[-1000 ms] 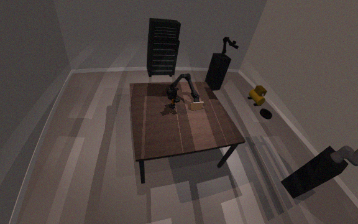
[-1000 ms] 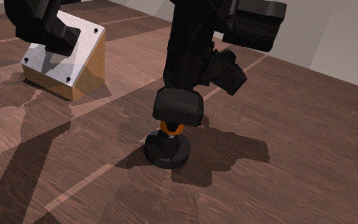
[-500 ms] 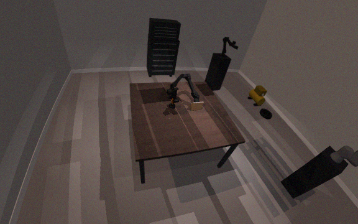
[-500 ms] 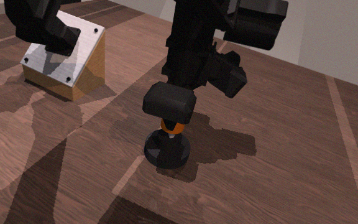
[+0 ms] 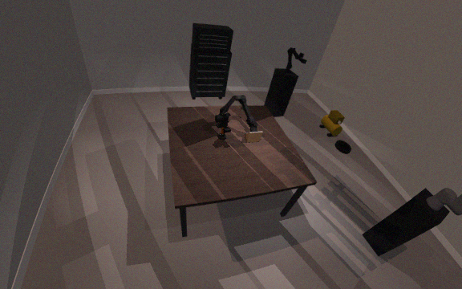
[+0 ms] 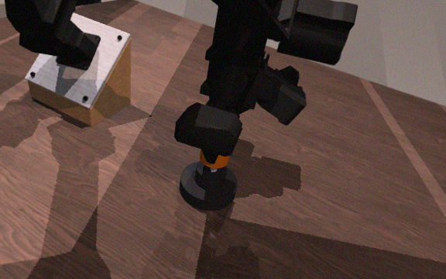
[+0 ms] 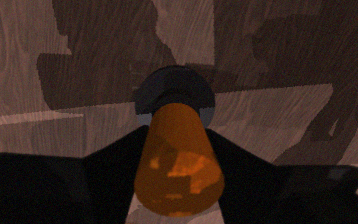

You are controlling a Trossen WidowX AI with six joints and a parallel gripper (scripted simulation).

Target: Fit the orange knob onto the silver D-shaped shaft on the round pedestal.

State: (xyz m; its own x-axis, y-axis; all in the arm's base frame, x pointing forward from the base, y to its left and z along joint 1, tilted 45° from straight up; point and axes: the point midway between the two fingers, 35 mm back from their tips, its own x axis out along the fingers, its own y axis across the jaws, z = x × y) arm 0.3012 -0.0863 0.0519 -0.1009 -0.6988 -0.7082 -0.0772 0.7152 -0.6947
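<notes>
The orange knob lies 30 mm above my gripper tip. The rest, counted from my gripper tip: round dark pedestal: 40 mm below.
</notes>
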